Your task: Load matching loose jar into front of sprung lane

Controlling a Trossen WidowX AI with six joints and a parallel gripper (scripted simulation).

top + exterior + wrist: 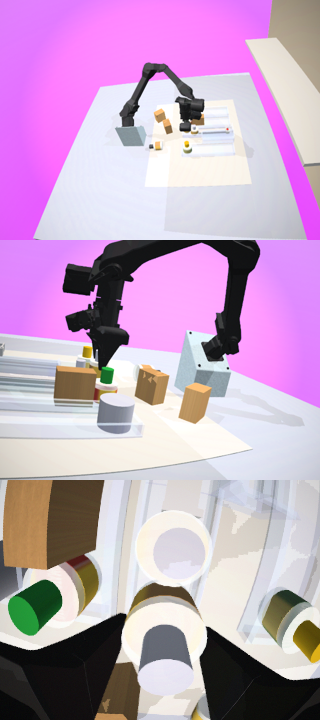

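My gripper tip is now 80 mm to the right of the block, 70 mm short of it and 20 mm above it. From my gripper tip the other things lie so: sprung lane: 150 mm ahead, 40 mm below, 30 mm to the right; then grey cylinder: 170 mm to the left, 30 mm below, 20 mm ahead.
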